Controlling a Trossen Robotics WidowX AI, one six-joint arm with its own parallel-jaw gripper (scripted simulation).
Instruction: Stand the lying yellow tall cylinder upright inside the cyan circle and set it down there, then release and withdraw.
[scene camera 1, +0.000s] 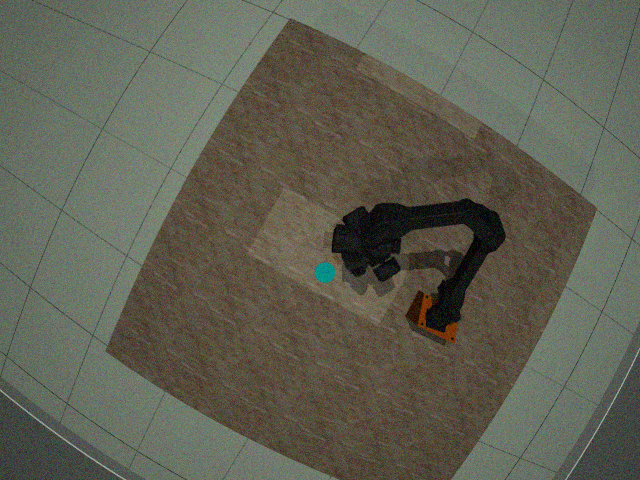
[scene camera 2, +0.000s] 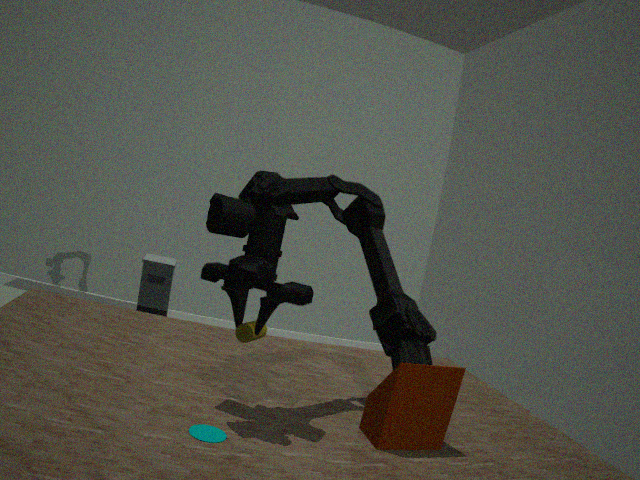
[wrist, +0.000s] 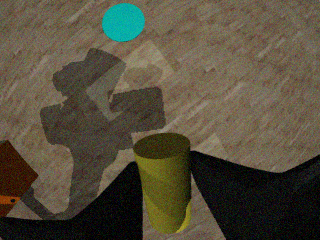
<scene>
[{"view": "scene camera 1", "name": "gripper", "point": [367, 244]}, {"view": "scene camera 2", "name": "gripper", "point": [247, 332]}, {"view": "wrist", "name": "gripper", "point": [163, 163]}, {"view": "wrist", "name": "yellow cylinder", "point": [163, 159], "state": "held by the gripper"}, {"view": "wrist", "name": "cyan circle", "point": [117, 27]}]
</scene>
